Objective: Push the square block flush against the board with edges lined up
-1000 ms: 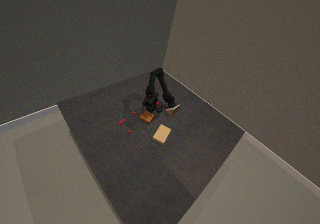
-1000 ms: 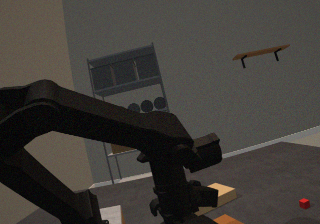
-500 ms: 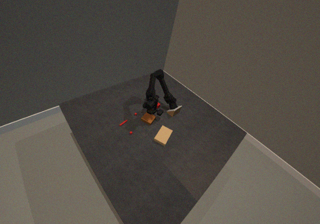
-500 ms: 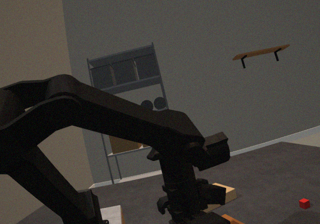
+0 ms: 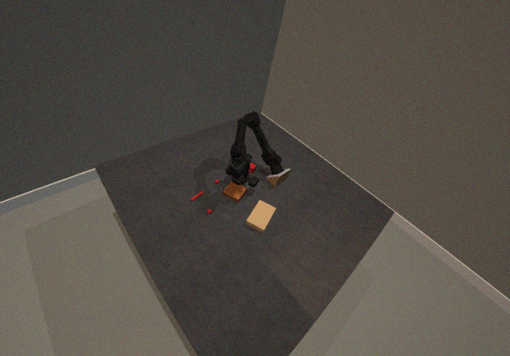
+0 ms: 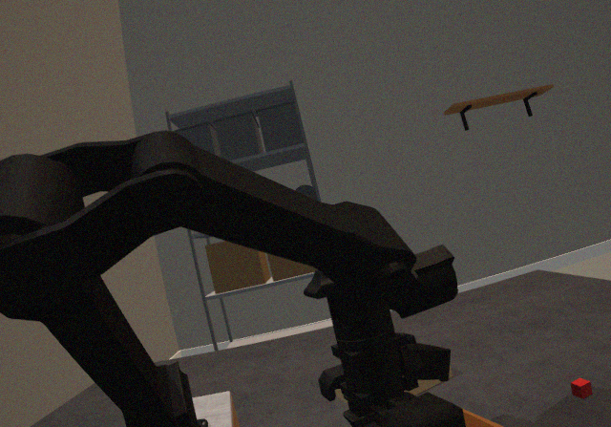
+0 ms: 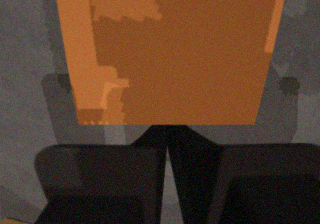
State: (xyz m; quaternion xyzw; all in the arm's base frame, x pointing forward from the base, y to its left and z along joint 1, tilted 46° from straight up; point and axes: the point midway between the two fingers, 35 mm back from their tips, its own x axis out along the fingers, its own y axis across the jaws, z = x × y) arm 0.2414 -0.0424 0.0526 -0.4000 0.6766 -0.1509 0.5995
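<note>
Right now my gripper tip is 60 mm short of the square block, 20 mm to the right of it and 10 mm below it. The rest, counted from my gripper tip: red rod: 240 mm ahead, 70 mm to the right; then board: 40 mm ahead, 230 mm to the left, 10 mm above.
</note>
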